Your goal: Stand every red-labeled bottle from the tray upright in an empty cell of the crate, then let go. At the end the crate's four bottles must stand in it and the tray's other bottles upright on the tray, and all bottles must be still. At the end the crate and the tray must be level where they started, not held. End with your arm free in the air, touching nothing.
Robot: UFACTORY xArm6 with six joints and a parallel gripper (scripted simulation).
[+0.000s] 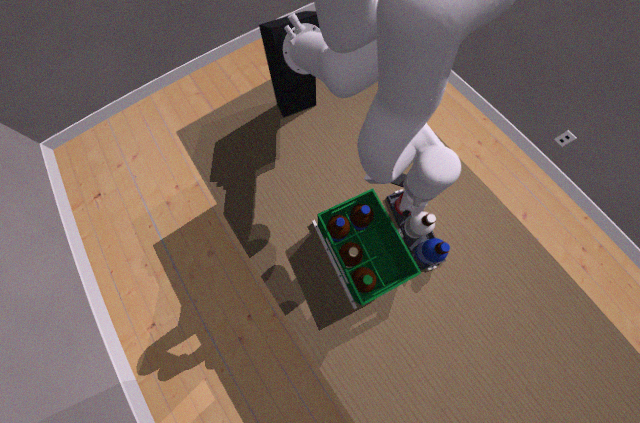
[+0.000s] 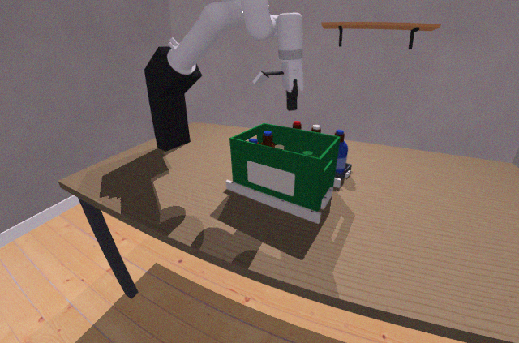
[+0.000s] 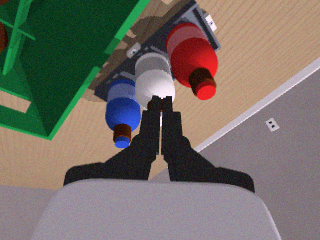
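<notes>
Now: the red-labeled bottle 4 cm ahead of my hand, 8 cm to the left of it and 16 cm below it. Round my hand: green crate: 4 cm behind, 14 cm to the right, 16 cm below; white-labeled bottle: 10 cm ahead, 2 cm to the left, 16 cm below; blue-labeled bottle: 17 cm ahead, 5 cm to the right, 16 cm below.
</notes>
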